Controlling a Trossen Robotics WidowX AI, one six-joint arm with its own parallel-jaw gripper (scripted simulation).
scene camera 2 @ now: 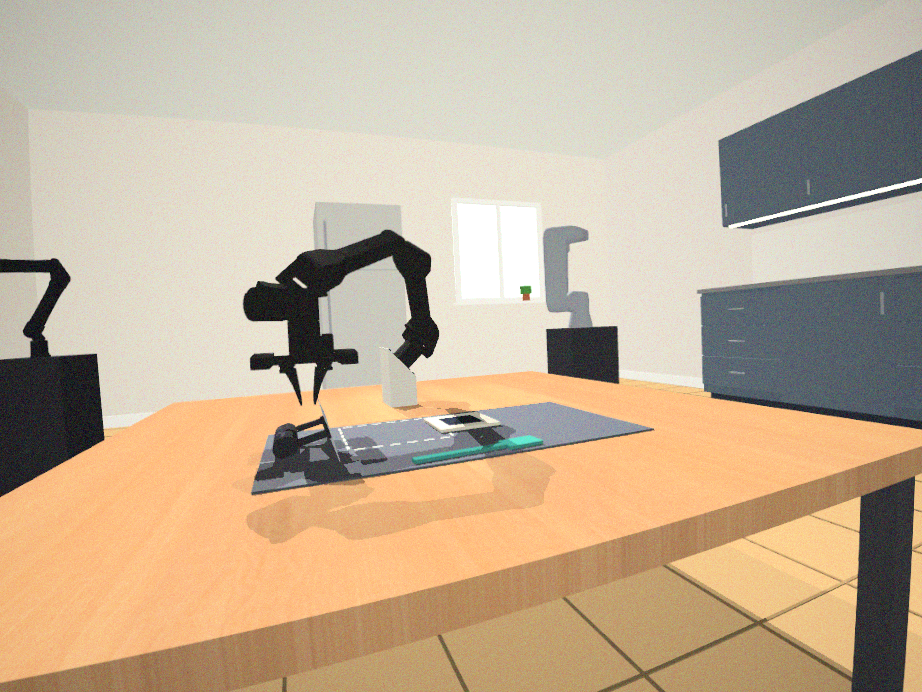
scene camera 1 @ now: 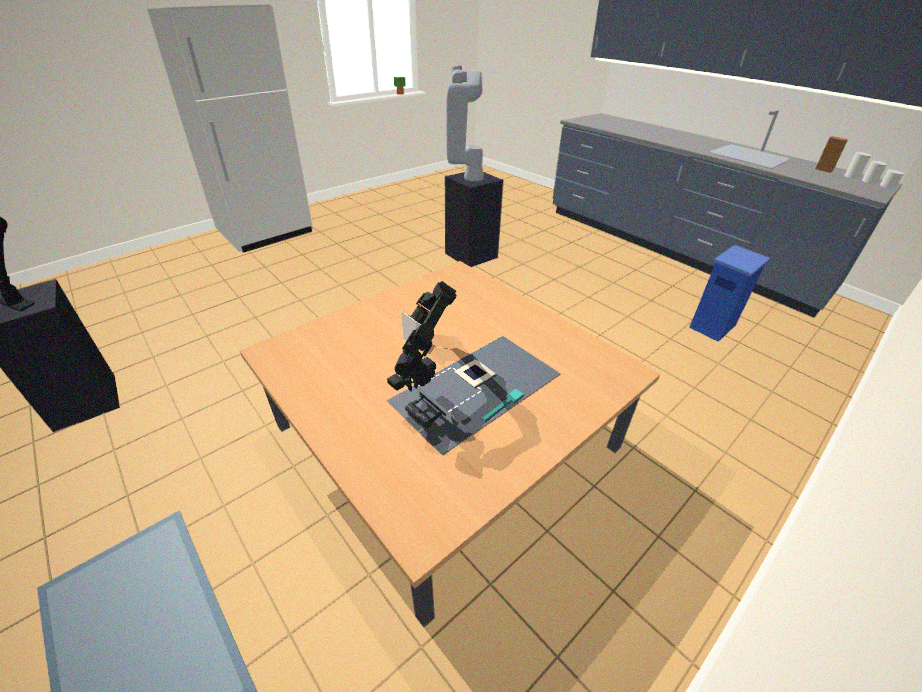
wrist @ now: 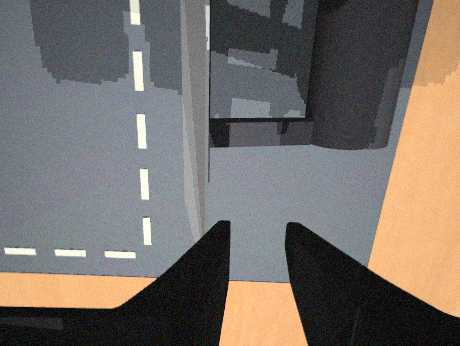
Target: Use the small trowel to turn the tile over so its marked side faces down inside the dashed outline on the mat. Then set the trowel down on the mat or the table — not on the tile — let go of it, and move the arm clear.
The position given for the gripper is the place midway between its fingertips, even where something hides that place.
In view: the gripper (scene camera 2: 308, 405), a trowel (scene camera 2: 286, 442), a tile (scene camera 2: 449, 423), a teal tool (scene camera 2: 522, 442) and a grey mat (scene camera 2: 553, 423).
The trowel shows as well in the wrist view (wrist: 358, 61). The gripper also shows in scene camera 1 (scene camera 1: 413, 389) and in the wrist view (wrist: 257, 232). The grey mat also shows in scene camera 1 (scene camera 1: 515, 368) and in the wrist view (wrist: 77, 159). The wrist view does not show the tile: it is out of frame. The wrist view does not show the teal tool: it is out of frame.
